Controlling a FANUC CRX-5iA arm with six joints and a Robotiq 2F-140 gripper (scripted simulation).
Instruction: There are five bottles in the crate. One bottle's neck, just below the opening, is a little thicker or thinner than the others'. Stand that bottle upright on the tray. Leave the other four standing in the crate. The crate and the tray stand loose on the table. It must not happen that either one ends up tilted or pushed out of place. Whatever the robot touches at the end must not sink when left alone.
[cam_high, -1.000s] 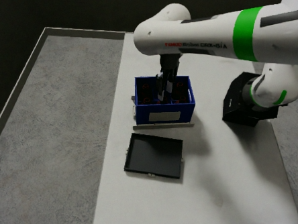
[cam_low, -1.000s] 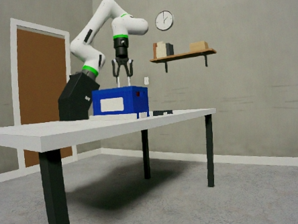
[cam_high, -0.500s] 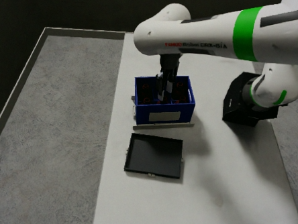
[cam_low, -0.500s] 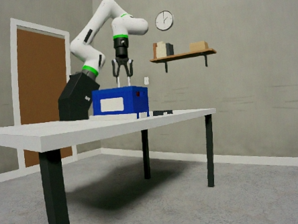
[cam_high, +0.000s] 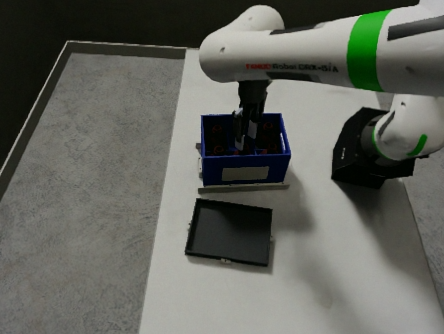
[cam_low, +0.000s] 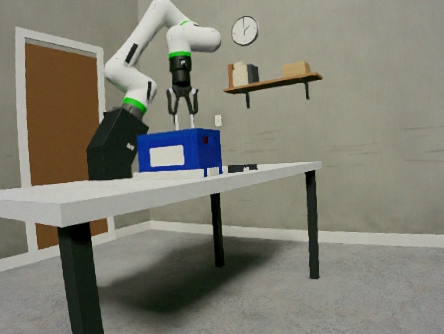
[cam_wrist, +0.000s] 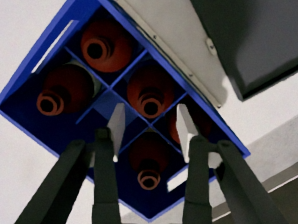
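The crate is 40 mm to the right of my hand and 130 mm below it. Also, from my hand: dark tray (40 mm ahead, 220 mm to the left, 200 mm below).
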